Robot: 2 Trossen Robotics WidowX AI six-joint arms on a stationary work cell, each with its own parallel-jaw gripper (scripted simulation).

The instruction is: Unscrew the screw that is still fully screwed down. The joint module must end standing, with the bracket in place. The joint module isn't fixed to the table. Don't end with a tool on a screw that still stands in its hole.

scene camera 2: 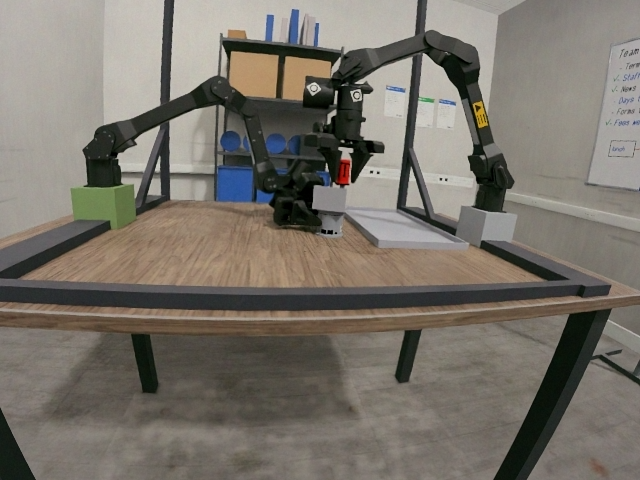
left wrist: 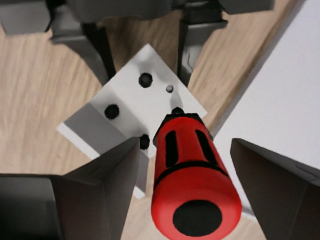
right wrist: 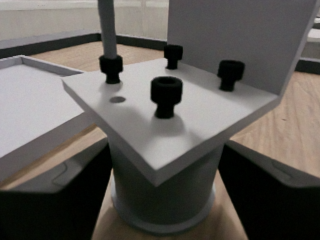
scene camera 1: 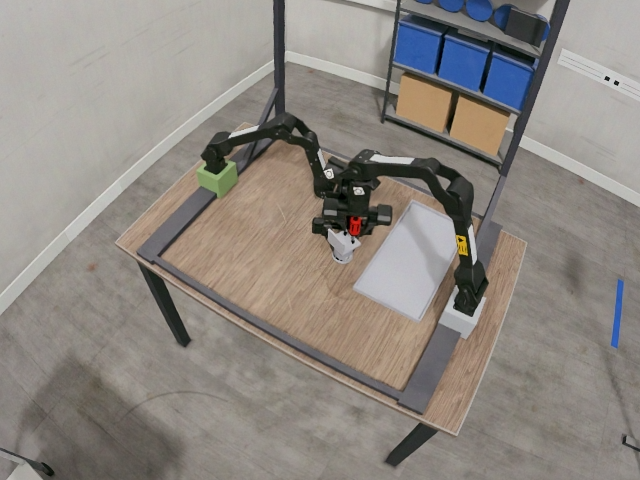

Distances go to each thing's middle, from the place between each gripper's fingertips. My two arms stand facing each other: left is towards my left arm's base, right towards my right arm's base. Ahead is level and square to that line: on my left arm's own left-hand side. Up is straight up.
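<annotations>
Counted from my right hand: shallow grey tray (scene camera 1: 405, 272) 100 mm behind, 210 mm to the left, 30 mm below; grey bracket (scene camera 2: 324, 198) 20 mm ahead, 20 mm to the left, 40 mm above; grey joint module (right wrist: 186, 198) 20 mm ahead, 20 mm to the left. Going by their middles, of the things named here the shallow grey tray is the farthest from my right hand.
Counted from my left hand: shallow grey tray 120 mm behind, 170 mm to the left, 150 mm below; grey joint module 10 mm ahead, 20 mm to the right, 120 mm below; grey bracket 10 mm ahead, 20 mm to the right, 80 mm below.
</annotations>
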